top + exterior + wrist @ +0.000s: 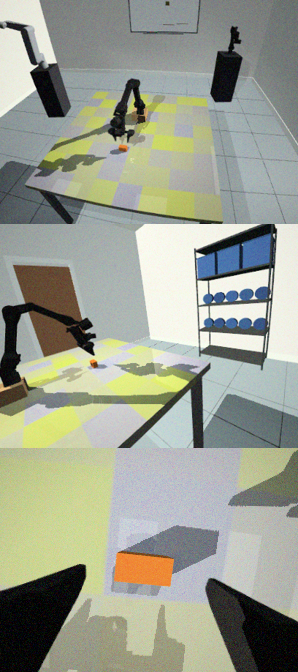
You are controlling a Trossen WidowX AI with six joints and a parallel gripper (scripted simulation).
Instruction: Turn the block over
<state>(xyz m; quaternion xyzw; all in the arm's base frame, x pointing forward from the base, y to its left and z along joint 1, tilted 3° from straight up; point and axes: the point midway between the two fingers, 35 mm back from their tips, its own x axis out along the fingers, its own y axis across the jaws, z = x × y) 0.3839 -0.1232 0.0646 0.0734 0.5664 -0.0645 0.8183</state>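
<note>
My gripper tip is now 10 mm past the orange block and 70 mm above it.
</note>
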